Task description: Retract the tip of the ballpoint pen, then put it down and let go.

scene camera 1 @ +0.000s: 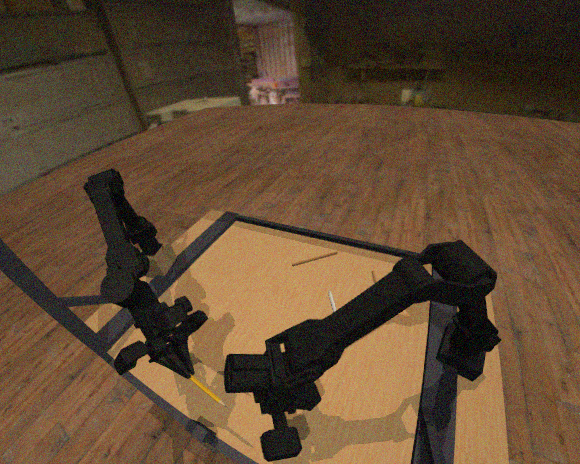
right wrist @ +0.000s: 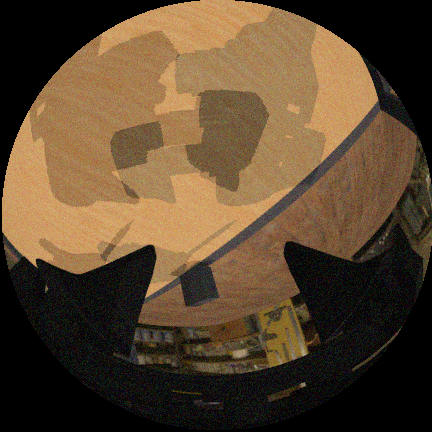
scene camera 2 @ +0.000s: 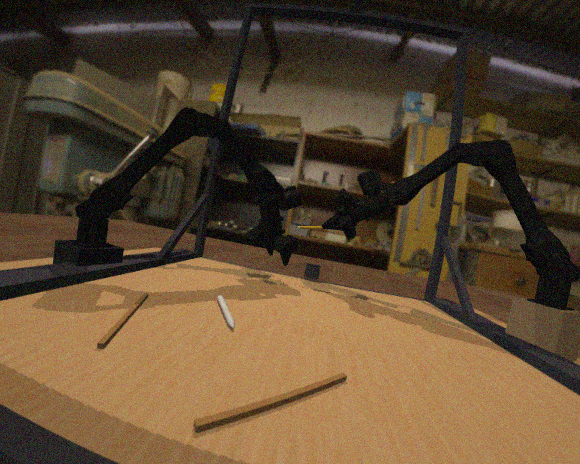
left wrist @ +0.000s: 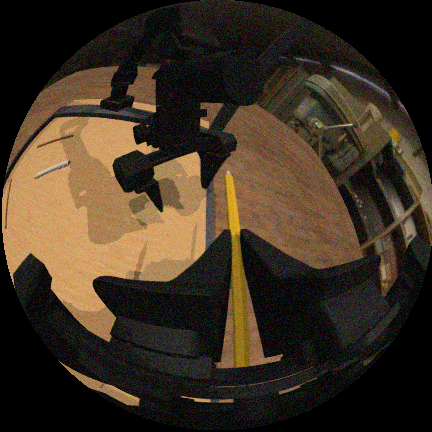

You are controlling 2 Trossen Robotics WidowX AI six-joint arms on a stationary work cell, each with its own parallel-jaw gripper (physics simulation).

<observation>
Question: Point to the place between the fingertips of my left gripper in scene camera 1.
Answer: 191, 376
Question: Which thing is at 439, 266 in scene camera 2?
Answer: A frame post.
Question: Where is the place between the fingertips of my left gripper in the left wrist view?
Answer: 234, 235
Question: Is my right gripper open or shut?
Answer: Open.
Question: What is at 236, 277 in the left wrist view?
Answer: A yellow pencil.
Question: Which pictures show my right gripper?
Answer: Scene camera 1, the right wrist view, scene camera 2 and the left wrist view: all of them.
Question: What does my right gripper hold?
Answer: Nothing.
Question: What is my left gripper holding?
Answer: A yellow pencil.
</observation>
